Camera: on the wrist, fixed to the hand. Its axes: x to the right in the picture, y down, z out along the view.
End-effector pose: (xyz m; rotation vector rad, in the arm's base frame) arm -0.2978 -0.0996 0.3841 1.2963 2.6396 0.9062
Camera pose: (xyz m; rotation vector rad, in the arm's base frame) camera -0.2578 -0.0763 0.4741 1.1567 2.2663 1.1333
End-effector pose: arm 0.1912 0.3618 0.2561 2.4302 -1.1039 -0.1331
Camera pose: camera 0.1512 0.3247 0.3414 2.1706 -0.9904 -0.4941
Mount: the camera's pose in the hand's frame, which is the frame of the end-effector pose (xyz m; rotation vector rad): 0.0089 0.0870 -0.0510 -0.3401 -0.1565 -0.0523
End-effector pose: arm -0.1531 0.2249 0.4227 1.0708 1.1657 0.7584
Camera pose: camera -0.1953 0.2757 0.4995 0.7971 0.8900 0.7845
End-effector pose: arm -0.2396 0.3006 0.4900 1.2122 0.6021 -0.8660
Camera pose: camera -0.1600 0.3571 0.5168 0.8171 0.6268 -0.8536
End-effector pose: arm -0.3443 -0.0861 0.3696 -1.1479 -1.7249 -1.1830
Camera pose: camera -0.2611 -0.1169 0.4183 -1.4362 -1.7191 -1.4944
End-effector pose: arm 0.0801 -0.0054 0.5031 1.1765 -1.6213 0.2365
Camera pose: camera 0.0450 0.0662 0.5655 0.9913 -1.6837 -0.1647
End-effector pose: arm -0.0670 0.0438 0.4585 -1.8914 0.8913 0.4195
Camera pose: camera -0.1293 -0.0275 0.4228 -2.1496 0.6969 0.7131
